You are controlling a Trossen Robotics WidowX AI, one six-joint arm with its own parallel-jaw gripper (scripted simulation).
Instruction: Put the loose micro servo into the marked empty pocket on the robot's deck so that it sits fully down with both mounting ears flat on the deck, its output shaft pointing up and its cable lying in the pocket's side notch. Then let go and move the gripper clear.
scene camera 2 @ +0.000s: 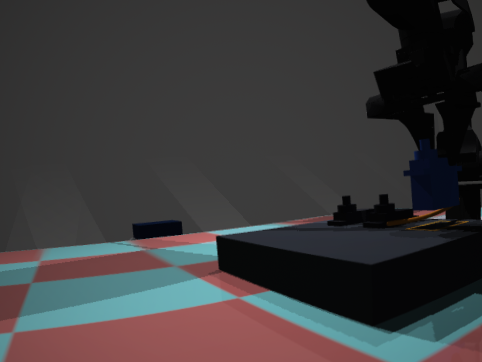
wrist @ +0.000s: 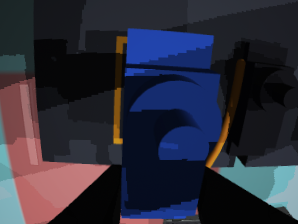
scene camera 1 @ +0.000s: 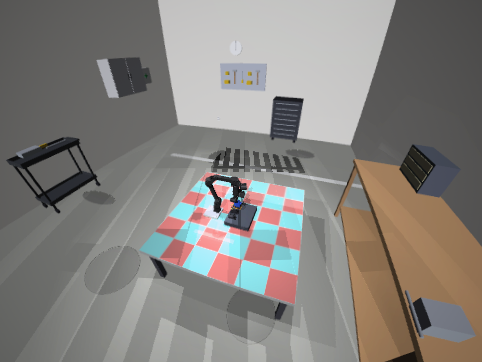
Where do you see a blue micro servo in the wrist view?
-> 172, 129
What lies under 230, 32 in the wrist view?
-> A dark robot deck.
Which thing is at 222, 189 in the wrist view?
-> My gripper.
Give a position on a blue micro servo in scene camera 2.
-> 434, 184
